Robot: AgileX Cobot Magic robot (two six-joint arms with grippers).
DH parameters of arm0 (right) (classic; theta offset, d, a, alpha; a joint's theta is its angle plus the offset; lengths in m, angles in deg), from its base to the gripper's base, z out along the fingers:
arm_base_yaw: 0 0.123 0 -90
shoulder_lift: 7.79 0 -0.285 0
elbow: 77.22 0 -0.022 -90
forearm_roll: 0 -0.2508 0 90
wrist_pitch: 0 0 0.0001 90
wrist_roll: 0 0.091 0 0
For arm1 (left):
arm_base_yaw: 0 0.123 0 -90
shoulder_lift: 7.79 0 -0.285 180
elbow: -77.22 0 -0.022 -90
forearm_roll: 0 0.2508 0 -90
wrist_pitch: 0 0 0.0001 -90
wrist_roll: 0 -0.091 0 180
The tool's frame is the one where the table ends.
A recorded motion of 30 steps. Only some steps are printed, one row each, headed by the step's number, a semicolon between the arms.
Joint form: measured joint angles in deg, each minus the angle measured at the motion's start. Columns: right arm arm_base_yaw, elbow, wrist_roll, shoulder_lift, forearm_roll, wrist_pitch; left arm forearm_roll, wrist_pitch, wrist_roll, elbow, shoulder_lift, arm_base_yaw.
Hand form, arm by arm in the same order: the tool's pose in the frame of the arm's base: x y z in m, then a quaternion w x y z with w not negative. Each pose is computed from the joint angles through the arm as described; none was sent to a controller.
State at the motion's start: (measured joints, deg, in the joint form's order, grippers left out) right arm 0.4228 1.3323 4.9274 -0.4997 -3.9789 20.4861; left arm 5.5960 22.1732 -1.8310 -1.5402 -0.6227 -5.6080
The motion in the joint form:
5: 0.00 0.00 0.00 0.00 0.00 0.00; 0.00 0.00 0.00 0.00 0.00 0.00
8: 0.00 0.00 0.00 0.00 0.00 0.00; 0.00 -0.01 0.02 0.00 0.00 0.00
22: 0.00 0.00 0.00 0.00 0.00 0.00; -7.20 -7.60 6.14 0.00 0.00 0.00
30: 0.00 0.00 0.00 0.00 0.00 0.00; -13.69 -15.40 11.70 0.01 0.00 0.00
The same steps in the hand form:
5: 0.0531 0.0026 0.1737 0.59714 0.05016 0.79852 0.05715; 0.0524 -0.0018 0.1701 0.58742 0.07818 0.80519 0.02211
8: 0.0531 0.0026 0.1737 0.59714 0.05016 0.79852 0.05715; 0.0524 -0.0018 0.1701 0.58750 0.07804 0.80515 0.02200
22: 0.0531 0.0026 0.1737 0.59714 0.05016 0.79852 0.05715; 0.0550 -0.0060 0.1816 0.63600 0.00055 0.76881 -0.06659
30: 0.0531 0.0026 0.1737 0.59714 0.05016 0.79852 0.05715; 0.0563 -0.0071 0.1941 0.67499 -0.07176 0.71954 -0.14663

